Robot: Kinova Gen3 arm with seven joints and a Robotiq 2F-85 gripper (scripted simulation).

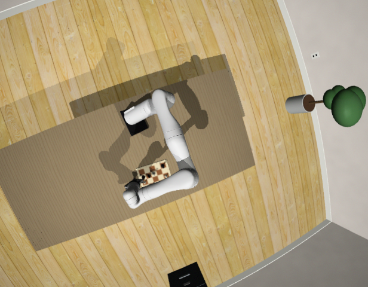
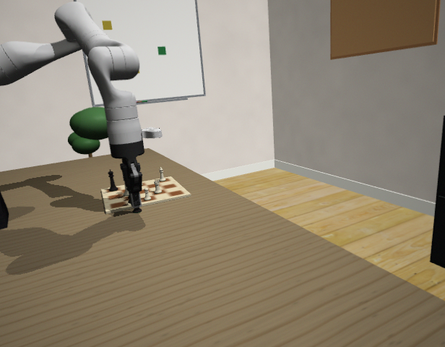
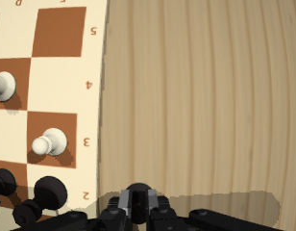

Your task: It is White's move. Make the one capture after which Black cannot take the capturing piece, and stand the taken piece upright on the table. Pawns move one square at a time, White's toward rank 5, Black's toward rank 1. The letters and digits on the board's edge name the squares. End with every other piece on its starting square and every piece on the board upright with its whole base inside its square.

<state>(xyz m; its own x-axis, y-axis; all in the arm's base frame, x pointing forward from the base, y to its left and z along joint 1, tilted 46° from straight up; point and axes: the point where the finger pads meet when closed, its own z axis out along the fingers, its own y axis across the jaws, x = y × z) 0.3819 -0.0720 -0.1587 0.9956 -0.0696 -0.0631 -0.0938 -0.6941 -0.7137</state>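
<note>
The black pawn is 1 cm below my hand. The rest, counted from my hand: tall black piece: 22 cm to the left; then tall white piece: 14 cm to the left, 2 cm ahead; then chessboard: 13 cm to the left, 6 cm ahead, 3 cm below.
</note>
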